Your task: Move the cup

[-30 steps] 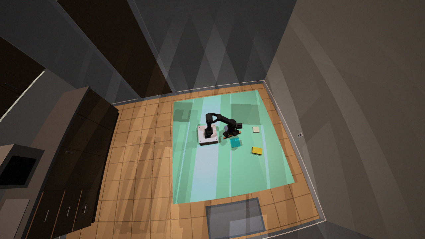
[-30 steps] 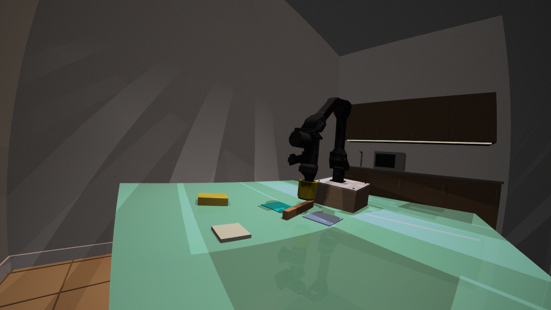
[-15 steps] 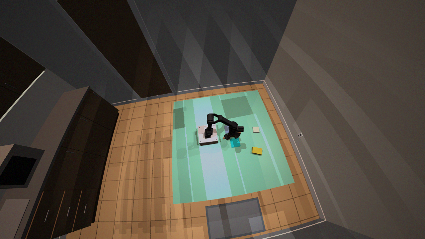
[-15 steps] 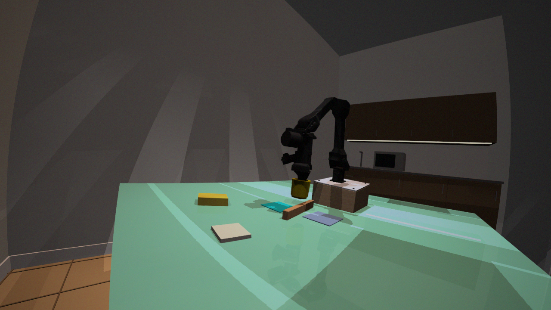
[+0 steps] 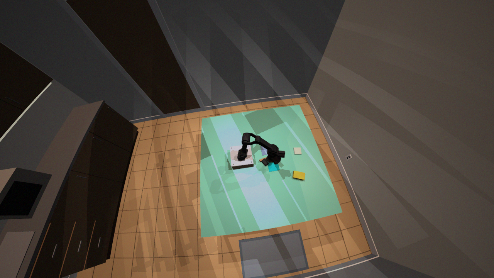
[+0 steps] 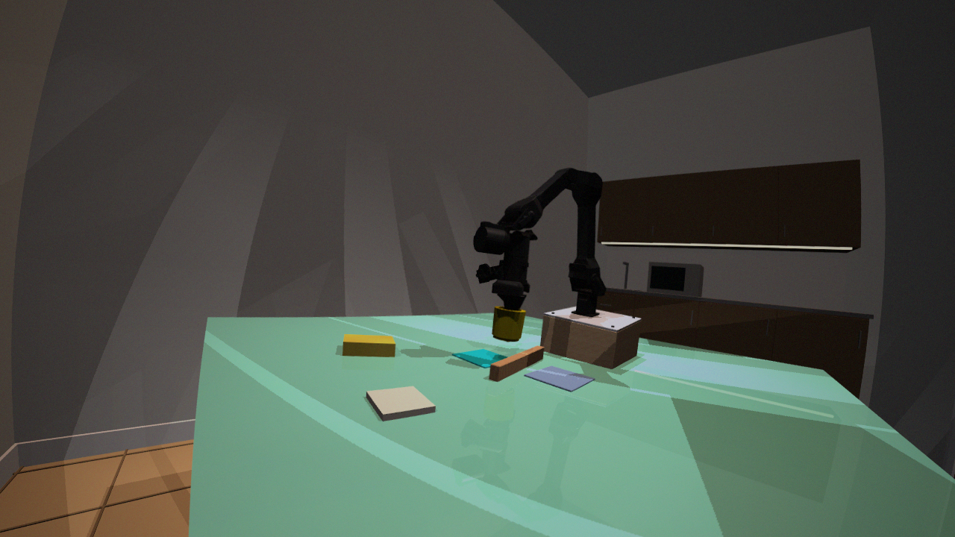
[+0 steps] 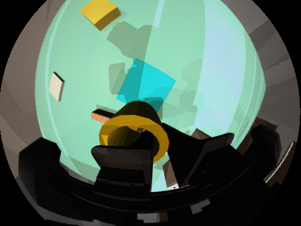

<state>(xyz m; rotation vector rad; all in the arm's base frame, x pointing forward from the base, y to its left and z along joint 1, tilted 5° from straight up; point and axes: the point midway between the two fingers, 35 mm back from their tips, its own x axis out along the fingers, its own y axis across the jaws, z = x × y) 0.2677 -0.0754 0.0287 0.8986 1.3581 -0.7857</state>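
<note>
The teal pad lies 100 mm below my gripper tip, 40 mm to the right of it and 40 mm ahead of it. From my gripper tip the other things lie so: grey-blue pad (150 mm to the left, 100 mm below, 10 mm ahead); then wooden bar (80 mm below, 60 mm to the left, 20 mm ahead); then yellow cup (20 mm ahead, 10 mm to the left).
</note>
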